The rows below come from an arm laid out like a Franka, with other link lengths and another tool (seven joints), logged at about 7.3 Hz.
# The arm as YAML. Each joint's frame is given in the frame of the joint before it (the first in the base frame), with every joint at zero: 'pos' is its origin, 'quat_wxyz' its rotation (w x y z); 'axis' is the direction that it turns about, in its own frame. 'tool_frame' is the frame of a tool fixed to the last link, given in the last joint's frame.
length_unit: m
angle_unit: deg
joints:
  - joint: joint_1
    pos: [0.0, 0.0, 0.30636]
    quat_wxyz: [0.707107, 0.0, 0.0, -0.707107]
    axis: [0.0, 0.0, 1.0]
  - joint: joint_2
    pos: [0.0, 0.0, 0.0]
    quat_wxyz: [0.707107, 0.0, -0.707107, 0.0]
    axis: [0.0, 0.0, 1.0]
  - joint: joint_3
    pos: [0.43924, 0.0, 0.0]
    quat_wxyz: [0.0, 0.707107, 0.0, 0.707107]
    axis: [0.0, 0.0, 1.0]
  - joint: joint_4
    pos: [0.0, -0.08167, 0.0]
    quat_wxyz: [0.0, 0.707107, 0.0, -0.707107]
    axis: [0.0, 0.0, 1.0]
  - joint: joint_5
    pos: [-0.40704, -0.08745, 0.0]
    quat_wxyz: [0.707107, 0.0, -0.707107, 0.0]
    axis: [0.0, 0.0, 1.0]
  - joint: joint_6
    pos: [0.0, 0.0, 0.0]
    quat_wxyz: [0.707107, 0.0, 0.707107, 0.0]
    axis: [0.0, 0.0, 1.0]
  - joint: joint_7
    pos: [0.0, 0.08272, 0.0]
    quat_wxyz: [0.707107, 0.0, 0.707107, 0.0]
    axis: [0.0, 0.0, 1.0]
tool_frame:
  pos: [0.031, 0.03, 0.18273]
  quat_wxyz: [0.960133, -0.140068, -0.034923, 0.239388]
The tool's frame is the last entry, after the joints.
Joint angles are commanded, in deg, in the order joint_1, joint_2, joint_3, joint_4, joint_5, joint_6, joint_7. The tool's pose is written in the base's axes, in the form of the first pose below.
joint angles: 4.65 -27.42 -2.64 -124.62 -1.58 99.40 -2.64
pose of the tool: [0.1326, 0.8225, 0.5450, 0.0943, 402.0, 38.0, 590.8]
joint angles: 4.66 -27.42 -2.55 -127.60 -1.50 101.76 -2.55
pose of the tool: [0.1294, 0.8227, 0.5462, 0.0901, 401.3, 39.7, 568.0]
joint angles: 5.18 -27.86 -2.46 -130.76 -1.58 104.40 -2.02
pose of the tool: [0.1295, 0.8219, 0.5475, 0.0894, 397.7, 44.0, 547.0]
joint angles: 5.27 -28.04 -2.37 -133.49 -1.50 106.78 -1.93
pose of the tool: [0.1282, 0.8215, 0.5486, 0.0886, 395.0, 45.9, 527.8]
